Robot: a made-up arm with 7 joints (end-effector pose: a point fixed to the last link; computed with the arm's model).
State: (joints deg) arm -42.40 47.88 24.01 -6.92 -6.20 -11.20 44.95
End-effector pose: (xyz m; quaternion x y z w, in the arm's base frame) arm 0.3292 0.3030 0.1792 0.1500 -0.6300 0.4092 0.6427
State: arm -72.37 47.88 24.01 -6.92 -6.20 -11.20 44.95
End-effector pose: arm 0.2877 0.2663 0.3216 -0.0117 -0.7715 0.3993 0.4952
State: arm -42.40 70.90 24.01 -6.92 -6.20 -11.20 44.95
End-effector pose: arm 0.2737 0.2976 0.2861 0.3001 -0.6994 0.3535 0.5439
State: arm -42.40 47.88 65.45 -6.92 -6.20 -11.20 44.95
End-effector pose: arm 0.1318 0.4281 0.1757 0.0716 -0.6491 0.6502 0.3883
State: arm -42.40 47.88 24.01 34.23 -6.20 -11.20 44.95
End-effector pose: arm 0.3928 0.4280 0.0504 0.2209 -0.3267 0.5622 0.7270
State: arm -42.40 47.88 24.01 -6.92 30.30 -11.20 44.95
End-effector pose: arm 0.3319 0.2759 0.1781 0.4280 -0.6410 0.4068 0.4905
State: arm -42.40 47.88 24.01 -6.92 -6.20 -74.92 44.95
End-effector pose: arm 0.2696 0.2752 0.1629 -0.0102 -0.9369 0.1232 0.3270
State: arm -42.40 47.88 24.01 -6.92 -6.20 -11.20 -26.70
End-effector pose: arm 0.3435 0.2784 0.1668 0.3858 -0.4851 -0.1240 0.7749
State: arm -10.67 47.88 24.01 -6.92 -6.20 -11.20 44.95
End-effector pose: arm 0.2874 0.3475 0.0297 0.3098 -0.4339 0.3893 0.7511
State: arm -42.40 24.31 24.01 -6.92 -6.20 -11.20 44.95
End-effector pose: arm 0.3743 0.2601 0.0727 -0.0099 -0.5328 0.4491 0.7172
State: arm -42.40 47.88 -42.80 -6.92 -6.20 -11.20 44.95
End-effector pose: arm 0.4200 0.0413 -0.0566 0.2320 -0.4330 -0.0747 0.8678
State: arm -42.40 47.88 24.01 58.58 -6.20 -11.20 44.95
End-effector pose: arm 0.3769 0.4778 -0.0512 0.2500 -0.1247 0.6198 0.7333
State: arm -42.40 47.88 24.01 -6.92 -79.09 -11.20 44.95
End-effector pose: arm 0.3575 0.3368 0.1526 -0.4210 -0.4260 0.2947 0.7446
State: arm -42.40 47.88 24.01 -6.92 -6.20 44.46 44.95
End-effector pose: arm 0.3577 0.3387 0.1403 0.2543 -0.2018 0.5603 0.7620
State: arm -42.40 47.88 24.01 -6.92 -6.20 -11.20 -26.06
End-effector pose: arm 0.3435 0.2786 0.1670 0.3842 -0.4873 -0.1191 0.7751
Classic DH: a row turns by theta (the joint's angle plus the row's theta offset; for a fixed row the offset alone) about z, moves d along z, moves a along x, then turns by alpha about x. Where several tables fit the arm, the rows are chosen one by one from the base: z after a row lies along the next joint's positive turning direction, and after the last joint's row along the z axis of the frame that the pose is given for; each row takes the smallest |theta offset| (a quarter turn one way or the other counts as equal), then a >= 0, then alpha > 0; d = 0 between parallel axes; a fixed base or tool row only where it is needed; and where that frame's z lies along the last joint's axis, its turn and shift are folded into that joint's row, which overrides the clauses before.
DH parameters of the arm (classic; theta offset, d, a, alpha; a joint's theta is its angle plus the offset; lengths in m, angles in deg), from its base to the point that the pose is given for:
base (fixed): -4.07 0.0905 0.0115 -74.51
joint 1: -75.12 0.0552 -0.0301 -90
joint 2: 74 -0.0023 0.0163 90
joint 3: 90 -0.2984 0.0571 -90
joint 4: -90 0.0386 0.0014 -90
joint 5: 0 0.2091 0.0068 90
joint 6: 90 0.0182 0.0418 90
joint 7: 90 0.1108 -0.0048 -14.33
tool (fixed): -89.99 -0.1051 0 0

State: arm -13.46 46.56 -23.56 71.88 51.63 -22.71 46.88
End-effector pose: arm 0.2089 0.3867 -0.3449 0.7445 0.0877 -0.2064 0.6288
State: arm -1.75 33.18 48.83 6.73 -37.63 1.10 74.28
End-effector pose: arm 0.1246 0.4766 -0.0877 0.0367 -0.1175 0.8541 0.5053
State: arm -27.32 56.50 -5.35 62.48 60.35 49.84 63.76
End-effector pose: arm 0.3220 0.4800 -0.1193 0.9485 0.1155 0.2869 0.0680
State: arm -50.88 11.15 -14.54 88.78 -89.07 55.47 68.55
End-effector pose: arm 0.3729 0.0868 -0.3473 -0.0042 0.7927 0.3143 0.5223
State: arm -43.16 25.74 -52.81 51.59 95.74 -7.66 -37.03
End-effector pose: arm 0.4090 0.0473 -0.3321 0.7911 0.2095 -0.5704 0.0700
